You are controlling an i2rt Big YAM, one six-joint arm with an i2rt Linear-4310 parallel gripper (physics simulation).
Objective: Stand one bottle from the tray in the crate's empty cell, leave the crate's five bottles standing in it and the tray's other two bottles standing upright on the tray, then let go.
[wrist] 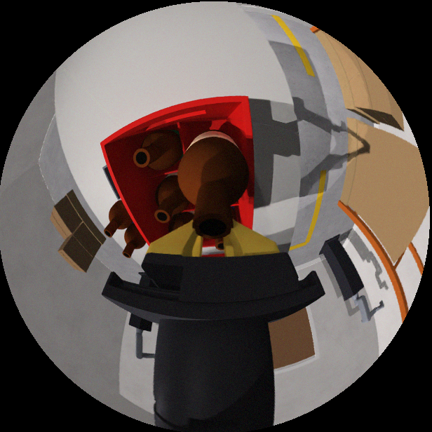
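My gripper [212, 217] is shut on the neck of a brown bottle [213, 167], which hides much behind it. The bottle is over the far right part of the red crate [251, 150]; I cannot tell how far its base reaches into the cell. In the crate, one brown bottle [165, 150] stands at the far left and another brown bottle [172, 192] nearer. A third bottle [182, 220] is partly hidden by my left finger, and a small bottle mouth [220, 245] shows between the fingers. The tray's two bottles [119, 216] [134, 238] stand left of the crate; the crate wall hides part of them.
A dark edge [111, 181], perhaps of the tray, shows beside the crate's left wall. Cardboard boxes [82, 247] are at the far left, and larger boxes [382, 185] with orange rack beams [370, 231] are at the right. Yellow lines [317, 215] mark the floor.
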